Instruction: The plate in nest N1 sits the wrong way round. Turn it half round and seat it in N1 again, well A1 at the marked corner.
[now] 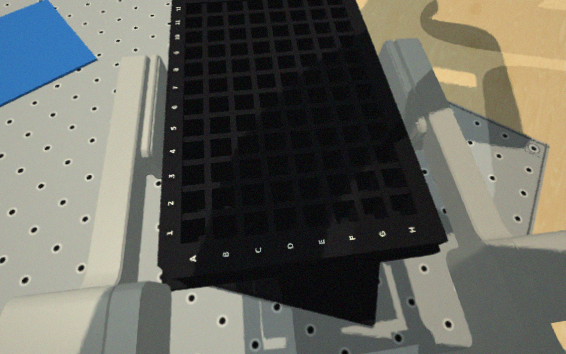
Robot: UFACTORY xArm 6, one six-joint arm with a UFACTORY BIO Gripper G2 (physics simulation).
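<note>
My gripper (276, 75) is shut on the black plate, with one finger along each long side. The plate (292, 165) is held above the perforated board, its wells facing up. Row letters A to H run along its near edge and column numbers run up its left side, so well A1 is at the near left corner. A black flat shape (335, 295), which looks like part of a nest, shows below the plate's near edge, turned at an angle to it. The plate hides most of it; no N1 label or marked corner can be made out.
The light grey perforated board (55, 160) spreads under the plate and both fingers. A blue flat panel (42, 47) lies at the upper left. The wooden table top (545, 100) shows at the right beyond the board's corner, with dark shadows across it.
</note>
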